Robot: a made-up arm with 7 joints.
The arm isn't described. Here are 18 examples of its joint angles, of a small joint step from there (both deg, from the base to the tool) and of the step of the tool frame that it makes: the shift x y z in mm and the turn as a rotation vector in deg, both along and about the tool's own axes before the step.
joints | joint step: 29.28 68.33 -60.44 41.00 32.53 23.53 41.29 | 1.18 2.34 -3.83 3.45 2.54 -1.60 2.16
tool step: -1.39 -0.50 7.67 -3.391 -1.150 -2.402
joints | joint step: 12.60 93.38 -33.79 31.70 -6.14 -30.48 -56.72 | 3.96 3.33 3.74 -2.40 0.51 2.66 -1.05
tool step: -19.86 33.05 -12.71 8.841 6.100 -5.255
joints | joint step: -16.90 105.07 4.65 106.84 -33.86 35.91 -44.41 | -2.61 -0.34 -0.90 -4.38 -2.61 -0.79 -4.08
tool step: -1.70 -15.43 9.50 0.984 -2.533 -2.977
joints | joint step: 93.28 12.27 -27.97 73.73 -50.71 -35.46 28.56 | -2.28 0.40 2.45 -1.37 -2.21 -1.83 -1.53
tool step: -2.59 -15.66 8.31 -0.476 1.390 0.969
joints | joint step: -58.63 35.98 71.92 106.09 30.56 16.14 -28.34 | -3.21 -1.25 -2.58 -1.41 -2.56 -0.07 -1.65
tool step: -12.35 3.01 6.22 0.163 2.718 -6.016
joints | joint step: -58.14 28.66 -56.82 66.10 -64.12 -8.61 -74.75 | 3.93 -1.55 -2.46 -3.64 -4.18 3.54 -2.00
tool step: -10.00 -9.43 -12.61 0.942 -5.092 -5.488
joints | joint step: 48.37 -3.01 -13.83 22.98 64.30 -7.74 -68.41 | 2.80 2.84 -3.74 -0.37 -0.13 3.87 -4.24
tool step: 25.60 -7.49 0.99 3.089 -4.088 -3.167
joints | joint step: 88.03 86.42 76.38 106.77 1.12 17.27 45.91 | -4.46 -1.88 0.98 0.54 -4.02 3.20 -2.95
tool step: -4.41 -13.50 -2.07 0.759 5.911 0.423
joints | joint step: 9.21 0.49 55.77 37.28 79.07 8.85 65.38 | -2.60 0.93 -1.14 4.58 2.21 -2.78 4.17
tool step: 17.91 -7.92 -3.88 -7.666 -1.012 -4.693
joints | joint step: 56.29 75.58 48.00 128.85 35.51 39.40 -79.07 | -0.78 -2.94 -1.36 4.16 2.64 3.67 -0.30
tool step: -1.45 6.89 17.46 -4.337 3.526 -1.790
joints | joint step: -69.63 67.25 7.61 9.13 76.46 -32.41 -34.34 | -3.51 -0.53 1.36 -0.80 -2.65 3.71 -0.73
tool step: -4.82 13.39 -3.50 0.193 1.239 -6.760
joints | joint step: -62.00 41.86 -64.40 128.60 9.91 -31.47 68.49 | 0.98 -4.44 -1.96 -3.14 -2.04 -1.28 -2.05
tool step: -16.98 6.79 -8.54 1.423 -0.955 -2.224
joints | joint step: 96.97 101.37 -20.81 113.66 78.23 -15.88 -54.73 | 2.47 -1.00 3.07 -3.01 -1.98 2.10 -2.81
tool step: 10.41 5.81 -10.87 6.146 -4.780 -0.097
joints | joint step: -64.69 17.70 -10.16 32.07 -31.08 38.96 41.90 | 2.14 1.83 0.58 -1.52 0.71 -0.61 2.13
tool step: -0.07 18.12 9.57 -0.810 -0.923 1.758
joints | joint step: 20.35 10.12 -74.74 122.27 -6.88 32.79 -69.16 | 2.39 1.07 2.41 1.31 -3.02 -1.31 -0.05
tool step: 1.34 8.31 -13.92 4.581 -5.499 0.157
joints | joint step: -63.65 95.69 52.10 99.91 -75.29 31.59 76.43 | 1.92 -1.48 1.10 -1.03 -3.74 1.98 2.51
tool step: -9.87 -2.50 -4.16 -1.951 4.858 4.582
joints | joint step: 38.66 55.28 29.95 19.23 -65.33 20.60 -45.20 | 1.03 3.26 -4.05 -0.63 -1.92 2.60 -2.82
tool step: -7.80 10.05 -18.52 6.698 -1.089 -5.653
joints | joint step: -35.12 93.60 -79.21 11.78 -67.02 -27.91 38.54 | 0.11 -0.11 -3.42 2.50 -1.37 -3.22 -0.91
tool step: 5.48 7.30 2.25 0.492 -0.763 -7.001
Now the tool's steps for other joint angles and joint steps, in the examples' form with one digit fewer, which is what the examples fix.
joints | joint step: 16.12 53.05 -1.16 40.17 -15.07 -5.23 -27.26 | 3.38 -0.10 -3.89 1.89 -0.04 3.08 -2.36
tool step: 19.8 -1.1 -8.0 2.57 -1.26 -0.41
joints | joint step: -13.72 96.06 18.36 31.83 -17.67 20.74 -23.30 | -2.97 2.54 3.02 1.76 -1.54 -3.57 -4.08
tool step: 9.3 19.6 -7.5 7.59 -5.93 0.98
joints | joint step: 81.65 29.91 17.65 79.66 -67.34 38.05 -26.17 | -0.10 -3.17 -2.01 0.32 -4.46 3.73 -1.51
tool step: 12.7 -2.7 19.8 1.53 0.31 -2.85
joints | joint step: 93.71 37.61 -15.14 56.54 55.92 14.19 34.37 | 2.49 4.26 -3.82 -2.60 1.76 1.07 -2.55
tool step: 18.7 12.9 12.0 5.45 2.71 -1.42
